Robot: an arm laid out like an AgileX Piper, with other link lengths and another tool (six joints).
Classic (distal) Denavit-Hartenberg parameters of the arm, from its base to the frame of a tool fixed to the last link. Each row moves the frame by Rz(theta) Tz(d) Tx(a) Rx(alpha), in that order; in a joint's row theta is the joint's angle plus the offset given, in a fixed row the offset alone. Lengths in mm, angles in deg.
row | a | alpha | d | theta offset
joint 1 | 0 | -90 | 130.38 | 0
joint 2 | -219.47 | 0 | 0 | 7.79
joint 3 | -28.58 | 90 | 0 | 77.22
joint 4 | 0 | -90 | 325.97 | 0
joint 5 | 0 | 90 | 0 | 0
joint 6 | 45.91 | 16.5 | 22.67 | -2
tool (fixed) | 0 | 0 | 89.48 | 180
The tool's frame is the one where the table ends.
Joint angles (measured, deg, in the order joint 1, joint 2, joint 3, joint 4, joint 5, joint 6), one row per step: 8.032, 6.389, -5.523, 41.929, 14.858, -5.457; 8.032, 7.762, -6.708, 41.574, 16.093, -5.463; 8.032, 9.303, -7.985, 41.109, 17.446, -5.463; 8.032, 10.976, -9.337, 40.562, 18.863, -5.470; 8.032, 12.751, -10.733, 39.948, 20.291, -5.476; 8.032, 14.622, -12.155, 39.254, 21.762, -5.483
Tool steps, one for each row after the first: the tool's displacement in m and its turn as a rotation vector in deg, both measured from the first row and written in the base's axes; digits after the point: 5 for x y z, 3 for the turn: -0.00020, 0.00086, 0.00196, -0.569, 1.039, 0.796; -0.00031, 0.00168, 0.00376, -1.265, 2.234, 1.657; -0.00027, 0.00241, 0.00549, -2.062, 3.528, 2.548; -0.00003, 0.00303, 0.00709, -2.927, 4.891, 3.434; 0.00037, 0.00352, 0.00840, -3.880, 6.358, 4.336
